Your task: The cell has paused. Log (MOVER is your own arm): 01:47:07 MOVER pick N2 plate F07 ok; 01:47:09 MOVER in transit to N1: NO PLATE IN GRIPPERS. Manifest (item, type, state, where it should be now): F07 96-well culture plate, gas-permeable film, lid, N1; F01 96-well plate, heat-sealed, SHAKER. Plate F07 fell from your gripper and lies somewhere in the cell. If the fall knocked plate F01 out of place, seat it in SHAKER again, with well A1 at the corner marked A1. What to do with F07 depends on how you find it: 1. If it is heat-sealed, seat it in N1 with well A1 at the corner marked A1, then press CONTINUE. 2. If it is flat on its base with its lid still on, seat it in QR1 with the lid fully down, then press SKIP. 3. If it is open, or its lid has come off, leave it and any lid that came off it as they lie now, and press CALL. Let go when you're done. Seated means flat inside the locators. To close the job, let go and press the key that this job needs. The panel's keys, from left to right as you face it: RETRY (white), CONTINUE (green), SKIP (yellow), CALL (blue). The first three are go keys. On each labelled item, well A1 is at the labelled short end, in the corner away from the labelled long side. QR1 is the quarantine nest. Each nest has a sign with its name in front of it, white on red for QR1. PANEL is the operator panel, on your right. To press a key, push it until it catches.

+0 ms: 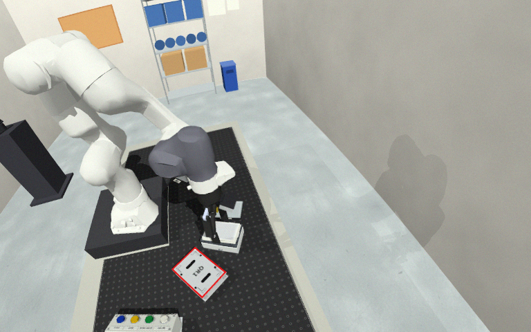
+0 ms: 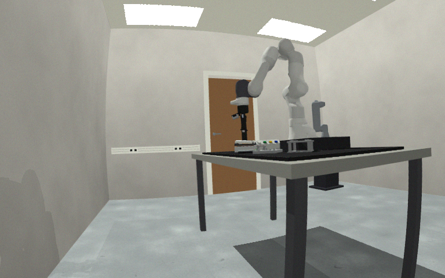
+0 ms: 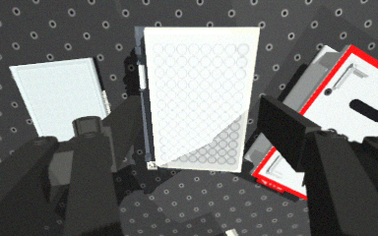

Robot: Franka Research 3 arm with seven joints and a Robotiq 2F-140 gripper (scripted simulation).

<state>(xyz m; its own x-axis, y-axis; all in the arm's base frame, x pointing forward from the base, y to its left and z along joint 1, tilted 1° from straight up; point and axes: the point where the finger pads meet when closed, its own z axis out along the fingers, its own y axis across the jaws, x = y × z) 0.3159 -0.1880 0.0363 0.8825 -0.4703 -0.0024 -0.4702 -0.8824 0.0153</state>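
The white 96-well plate lies 30 mm below my hand. The rest, counted from my hand: pale flat rectangular piece 40 mm ahead, 150 mm to the left, 90 mm below; then white retry key 240 mm behind, 260 mm to the right, 40 mm below; then green continue key 290 mm behind, 250 mm to the right, 40 mm below.
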